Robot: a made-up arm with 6 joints. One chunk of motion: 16 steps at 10 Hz.
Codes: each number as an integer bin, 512 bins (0 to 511) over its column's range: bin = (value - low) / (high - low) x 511, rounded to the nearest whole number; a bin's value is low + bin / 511 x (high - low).
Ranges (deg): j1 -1.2..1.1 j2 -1.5..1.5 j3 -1..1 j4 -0.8..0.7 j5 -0.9..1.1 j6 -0.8..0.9
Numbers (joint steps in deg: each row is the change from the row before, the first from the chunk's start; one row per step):
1: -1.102 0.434 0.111 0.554 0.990 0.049
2: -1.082 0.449 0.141 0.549 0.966 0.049
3: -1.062 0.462 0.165 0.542 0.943 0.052
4: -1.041 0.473 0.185 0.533 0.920 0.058
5: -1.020 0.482 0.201 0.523 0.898 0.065
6: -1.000 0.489 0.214 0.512 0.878 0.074
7: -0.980 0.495 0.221 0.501 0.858 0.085
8: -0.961 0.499 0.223 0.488 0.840 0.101
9: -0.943 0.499 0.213 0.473 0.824 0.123
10: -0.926 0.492 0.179 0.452 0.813 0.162
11: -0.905 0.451 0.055 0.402 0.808 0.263
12: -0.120 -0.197 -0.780 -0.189 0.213 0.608
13: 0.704 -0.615 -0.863 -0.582 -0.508 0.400
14: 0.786 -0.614 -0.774 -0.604 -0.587 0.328
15: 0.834 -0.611 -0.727 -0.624 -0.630 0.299
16: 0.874 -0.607 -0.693 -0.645 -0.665 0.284
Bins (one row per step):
1: 22 329 284 461 483 255
2: 26 332 292 460 477 255
3: 31 334 298 457 471 256
4: 35 336 303 454 465 258
5: 40 338 307 451 459 260
6: 44 339 310 447 454 263
7: 49 340 312 443 449 266
8: 53 340 312 439 445 271
9: 57 340 310 434 440 277
10: 61 339 301 427 438 289
11: 66 332 270 409 436 320
12: 240 222 56 208 284 423
13: 423 151 35 74 100 361
14: 441 151 58 67 80 339
15: 452 151 70 60 69 330
16: 461 152 78 53 60 326

